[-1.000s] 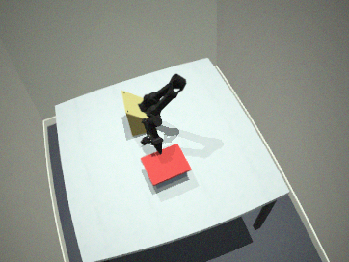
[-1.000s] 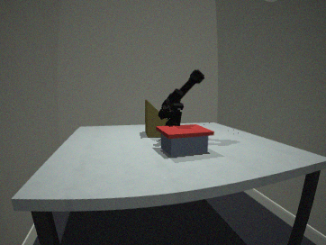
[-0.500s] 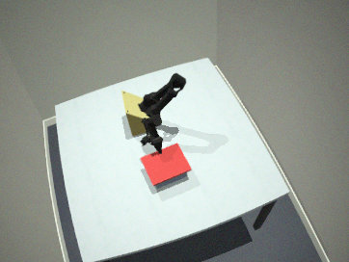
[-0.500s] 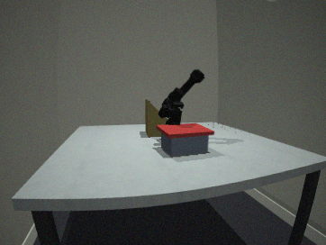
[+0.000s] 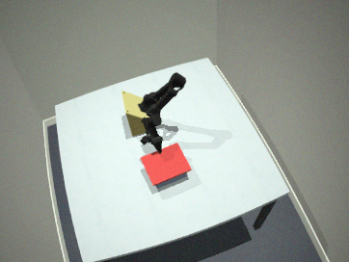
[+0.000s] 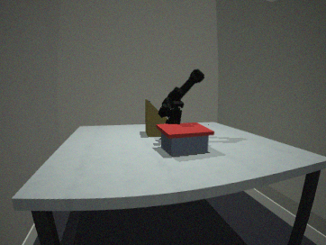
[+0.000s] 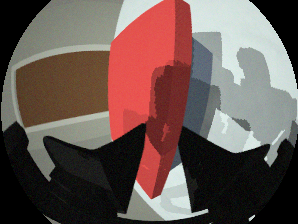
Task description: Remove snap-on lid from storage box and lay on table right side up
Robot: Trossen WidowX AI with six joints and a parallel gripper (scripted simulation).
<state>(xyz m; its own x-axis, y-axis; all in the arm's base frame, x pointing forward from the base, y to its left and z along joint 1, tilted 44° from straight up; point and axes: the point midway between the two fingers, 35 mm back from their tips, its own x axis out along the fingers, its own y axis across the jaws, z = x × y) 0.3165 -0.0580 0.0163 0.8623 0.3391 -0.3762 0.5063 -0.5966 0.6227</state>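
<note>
Now: gripper tip 8 cm short of the red lid. The rest, counted from my gripper tip: grey-blue storage box 8 cm ahead, 6 cm below.
</note>
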